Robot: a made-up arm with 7 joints. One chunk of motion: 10 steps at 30 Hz.
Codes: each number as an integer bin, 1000 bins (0 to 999) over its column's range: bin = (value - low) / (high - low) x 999, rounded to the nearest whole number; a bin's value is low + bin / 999 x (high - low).
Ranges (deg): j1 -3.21..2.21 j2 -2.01..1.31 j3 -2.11..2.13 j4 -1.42..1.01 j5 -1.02..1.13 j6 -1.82..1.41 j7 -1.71..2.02
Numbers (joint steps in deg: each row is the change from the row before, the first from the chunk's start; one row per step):
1: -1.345 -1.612 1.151 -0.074 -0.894 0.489 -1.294
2: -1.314 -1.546 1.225 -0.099 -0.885 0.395 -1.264
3: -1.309 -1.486 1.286 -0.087 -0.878 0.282 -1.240
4: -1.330 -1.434 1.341 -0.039 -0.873 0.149 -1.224
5: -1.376 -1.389 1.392 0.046 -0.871 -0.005 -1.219
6: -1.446 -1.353 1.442 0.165 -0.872 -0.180 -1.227
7: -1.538 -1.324 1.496 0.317 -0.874 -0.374 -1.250
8: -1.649 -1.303 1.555 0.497 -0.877 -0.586 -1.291
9: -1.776 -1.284 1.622 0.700 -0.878 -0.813 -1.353
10: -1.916 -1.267 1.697 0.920 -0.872 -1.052 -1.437
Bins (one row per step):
1: 344 120 768 553 59 714 111
2: 349 140 786 543 63 685 119
3: 350 158 800 548 66 650 126
4: 347 173 813 568 68 609 130
5: 338 187 825 603 69 561 132
6: 325 198 837 652 69 507 129
7: 308 206 850 714 68 447 123
8: 288 213 864 788 66 382 112
9: 264 218 879 872 66 311 96
10: 239 224 897 962 69 238 73

